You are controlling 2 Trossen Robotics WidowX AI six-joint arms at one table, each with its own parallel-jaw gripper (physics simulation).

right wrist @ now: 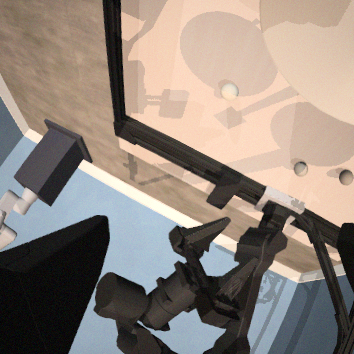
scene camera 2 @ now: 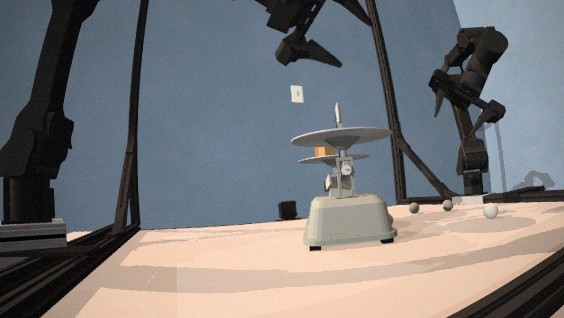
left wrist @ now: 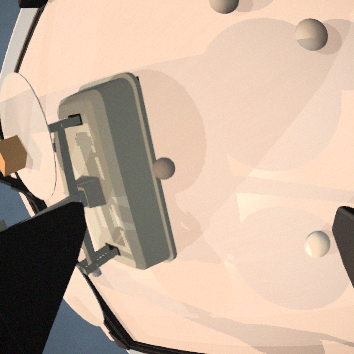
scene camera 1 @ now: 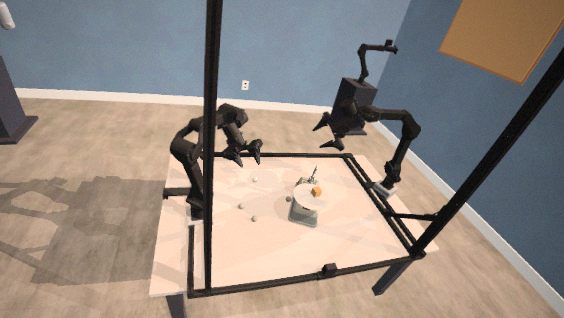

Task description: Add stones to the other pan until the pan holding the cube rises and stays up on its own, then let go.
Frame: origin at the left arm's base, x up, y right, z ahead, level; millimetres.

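Seen in the pictures: left gripper, between the fingertips: [right wrist: 241, 235] [scene camera 2: 452, 126] [left wrist: 215, 218] [scene camera 1: 250, 165]; right gripper, between the fingertips: [right wrist: 230, 233] [scene camera 2: 356, 46] [scene camera 1: 316, 138]; left arm's base, origin of its link: [right wrist: 276, 209] [scene camera 2: 474, 194] [scene camera 1: 199, 213]; right arm's base, origin of its link: [scene camera 2: 28, 221] [scene camera 1: 386, 185].
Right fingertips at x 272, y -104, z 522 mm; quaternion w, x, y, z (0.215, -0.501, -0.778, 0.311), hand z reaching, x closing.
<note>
Offsets run from my right fingertips to a thing's top centre. "spot": to the spot under its first point. Level surfaces: height alone.
An orange cube {dx -119, dy +197, dz -60 mm} [scene camera 1: 316, 191] [scene camera 2: 324, 151] [left wrist: 12, 154] rests on one pan {dx -149, dy +201, dz -84 mm} [scene camera 1: 301, 198] [left wrist: 30, 125] of a grey-green balance {dx -60, dy +121, dz -33 mm} [scene camera 1: 303, 217] [scene camera 2: 350, 220] [left wrist: 125, 170]. In scene camera 2 this pan appears below the other pan {dx -137, dy +41, dz +18 mm} [scene camera 2: 365, 133] [right wrist: 320, 55], whose visible top is bare. A pale stone {dx -265, dy -74, dz -230 mm} [scene camera 1: 255, 179] [scene camera 2: 490, 211] [left wrist: 317, 244] [right wrist: 229, 91] and two greyer stones lie on the table; another stone {dx -265, dy +87, dz -111 mm} [scene camera 1: 288, 199] [left wrist: 164, 168] lies against the base. My left gripper [scene camera 1: 250, 164] [scene camera 2: 454, 125] is open and empty, raised over the stones' side. My right gripper [scene camera 1: 317, 138] [scene camera 2: 356, 45] is open and empty, high above the bare pan.
A black frame [scene camera 1: 280, 154] edges the table {dx -293 mm} [scene camera 1: 240, 260], with an upright post [scene camera 1: 209, 100] at the left in scene camera 1. A small black box {spot: dx -241, dy +479, dz -120 mm} [scene camera 1: 329, 269] [scene camera 2: 287, 210] sits on one frame rail. The balance's upright pointer {spot: dx -82, dy +116, dz -37 mm} [scene camera 2: 337, 116] rises behind the bare pan.
</note>
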